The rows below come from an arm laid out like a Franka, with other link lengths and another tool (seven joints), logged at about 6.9 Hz.
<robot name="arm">
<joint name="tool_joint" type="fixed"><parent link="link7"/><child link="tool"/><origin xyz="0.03 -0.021 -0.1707" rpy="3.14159 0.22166 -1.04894"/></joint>
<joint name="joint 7" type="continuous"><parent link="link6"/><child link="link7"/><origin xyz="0.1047 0 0"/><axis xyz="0 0 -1"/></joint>
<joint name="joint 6" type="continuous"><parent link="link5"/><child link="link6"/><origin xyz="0 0 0"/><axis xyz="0 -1 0"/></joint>
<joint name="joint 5" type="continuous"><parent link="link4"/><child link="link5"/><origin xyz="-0.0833 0 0.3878"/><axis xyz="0 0 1"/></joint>
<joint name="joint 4" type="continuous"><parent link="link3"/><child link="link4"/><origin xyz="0.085 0 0"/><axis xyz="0 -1 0"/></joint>
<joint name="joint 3" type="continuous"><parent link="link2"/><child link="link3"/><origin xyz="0 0 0.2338"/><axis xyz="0 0 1"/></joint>
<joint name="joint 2" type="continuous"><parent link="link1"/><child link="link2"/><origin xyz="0 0 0"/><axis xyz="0 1 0"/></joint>
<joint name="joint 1" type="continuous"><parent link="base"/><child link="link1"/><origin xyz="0 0 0.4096"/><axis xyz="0 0 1"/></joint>
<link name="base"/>
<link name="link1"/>
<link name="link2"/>
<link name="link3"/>
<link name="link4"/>
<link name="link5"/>
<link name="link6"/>
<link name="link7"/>
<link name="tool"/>
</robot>
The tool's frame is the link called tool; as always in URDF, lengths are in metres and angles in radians. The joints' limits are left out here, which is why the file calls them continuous.
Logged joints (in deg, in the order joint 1, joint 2, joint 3, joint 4, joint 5, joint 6, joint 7), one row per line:
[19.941, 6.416, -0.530, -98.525, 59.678, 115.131, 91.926]
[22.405, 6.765, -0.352, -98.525, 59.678, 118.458, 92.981]
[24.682, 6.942, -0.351, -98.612, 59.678, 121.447, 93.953]
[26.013, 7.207, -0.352, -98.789, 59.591, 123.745, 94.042]
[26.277, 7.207, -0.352, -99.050, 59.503, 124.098, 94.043]
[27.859, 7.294, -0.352, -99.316, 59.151, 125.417, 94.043]
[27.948, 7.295, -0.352, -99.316, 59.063, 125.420, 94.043]
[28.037, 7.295, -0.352, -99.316, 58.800, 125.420, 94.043]
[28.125, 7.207, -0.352, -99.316, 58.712, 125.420, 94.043]
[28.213, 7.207, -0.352, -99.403, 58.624, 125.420, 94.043]
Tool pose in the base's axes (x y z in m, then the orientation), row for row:
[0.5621, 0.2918, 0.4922, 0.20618, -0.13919, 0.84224, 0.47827]
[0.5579, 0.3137, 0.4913, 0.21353, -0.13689, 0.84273, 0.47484]
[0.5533, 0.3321, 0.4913, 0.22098, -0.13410, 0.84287, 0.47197]
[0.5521, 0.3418, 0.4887, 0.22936, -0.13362, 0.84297, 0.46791]
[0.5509, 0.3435, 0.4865, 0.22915, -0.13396, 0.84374, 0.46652]
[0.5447, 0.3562, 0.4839, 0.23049, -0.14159, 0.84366, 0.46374]
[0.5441, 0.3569, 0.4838, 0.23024, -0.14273, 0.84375, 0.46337]
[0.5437, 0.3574, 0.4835, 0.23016, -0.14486, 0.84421, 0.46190]
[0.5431, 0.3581, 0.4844, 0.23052, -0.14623, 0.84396, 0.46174]
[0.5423, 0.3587, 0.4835, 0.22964, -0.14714, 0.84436, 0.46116]
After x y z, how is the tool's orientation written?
As a quaternion, w x y z.
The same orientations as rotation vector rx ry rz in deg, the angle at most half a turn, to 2 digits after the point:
[-22.22, 134.45, 76.35]
[-21.77, 134.00, 75.50]
[-21.24, 133.50, 74.75]
[-21.07, 132.92, 73.78]
[-21.13, 133.06, 73.57]
[-22.31, 132.95, 73.08]
[-22.50, 132.98, 73.03]
[-22.83, 133.06, 72.80]
[-23.04, 133.00, 72.77]
[-23.20, 133.12, 72.71]

